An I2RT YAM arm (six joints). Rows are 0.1 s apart.
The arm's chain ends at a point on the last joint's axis. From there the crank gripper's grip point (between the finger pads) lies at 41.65 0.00 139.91 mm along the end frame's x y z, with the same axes.
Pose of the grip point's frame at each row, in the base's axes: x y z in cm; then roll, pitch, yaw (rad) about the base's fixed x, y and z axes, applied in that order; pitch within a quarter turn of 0, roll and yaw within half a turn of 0:
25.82 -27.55 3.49 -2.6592 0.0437 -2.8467
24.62 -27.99 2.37 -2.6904 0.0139 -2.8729
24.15 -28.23 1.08 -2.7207 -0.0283 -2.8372
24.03 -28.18 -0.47 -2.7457 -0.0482 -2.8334
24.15 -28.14 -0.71 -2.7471 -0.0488 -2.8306
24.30 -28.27 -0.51 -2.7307 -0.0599 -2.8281
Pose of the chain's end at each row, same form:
27.40 -20.29 16.05 -2.6592 0.0437 -2.8467
26.85 -21.05 15.02 -2.6904 0.0139 -2.8729
26.75 -21.42 13.73 -2.7207 -0.0283 -2.8372
26.95 -21.59 12.22 -2.7457 -0.0482 -2.8334
27.06 -21.55 11.99 -2.7471 -0.0488 -2.8306
27.26 -21.44 12.04 -2.7307 -0.0599 -2.8281

